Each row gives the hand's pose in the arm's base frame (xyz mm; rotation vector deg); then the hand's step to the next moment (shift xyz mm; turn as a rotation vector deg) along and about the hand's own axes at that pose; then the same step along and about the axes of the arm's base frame.
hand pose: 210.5 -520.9 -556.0 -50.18 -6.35 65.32
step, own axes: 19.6 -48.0 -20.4 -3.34 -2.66 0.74
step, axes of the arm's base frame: 54.6 -1.5 11.0 0.11 -2.70 3.38
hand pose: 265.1 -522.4 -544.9 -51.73 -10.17 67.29
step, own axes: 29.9 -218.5 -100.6 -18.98 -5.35 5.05
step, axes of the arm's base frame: 225.5 -46.6 75.7 -6.87 -14.03 13.05
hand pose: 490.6 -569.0 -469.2 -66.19 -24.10 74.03
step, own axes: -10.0 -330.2 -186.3 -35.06 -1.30 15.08
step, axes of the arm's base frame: 318.6 -40.9 201.7 -21.78 -24.70 19.34
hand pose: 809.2 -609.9 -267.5 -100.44 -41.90 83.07
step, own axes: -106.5 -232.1 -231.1 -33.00 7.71 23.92
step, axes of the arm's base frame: 210.9 4.8 272.2 -30.26 -26.58 9.94
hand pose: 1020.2 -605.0 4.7 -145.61 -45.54 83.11
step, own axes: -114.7 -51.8 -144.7 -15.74 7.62 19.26
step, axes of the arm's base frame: 53.2 11.1 183.9 -19.41 -17.30 -0.83
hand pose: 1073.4 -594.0 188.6 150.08 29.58 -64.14
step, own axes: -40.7 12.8 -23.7 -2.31 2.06 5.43
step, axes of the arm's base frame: -5.6 -12.3 46.9 -4.14 -4.32 -1.80
